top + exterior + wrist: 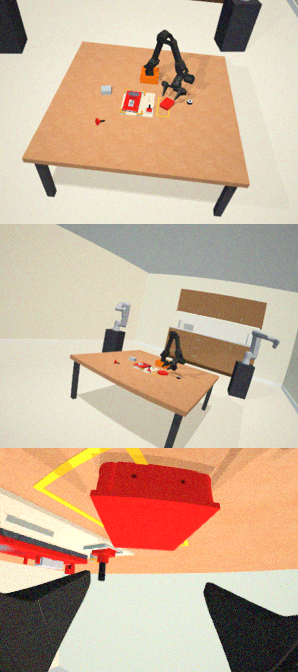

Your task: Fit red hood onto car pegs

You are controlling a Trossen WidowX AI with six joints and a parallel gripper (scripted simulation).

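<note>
My gripper tip is 5 cm above the red hood. The rest, counted from my gripper tip: black-and-white part (17 cm to the left, 6 cm below, 1 cm behind).
</note>
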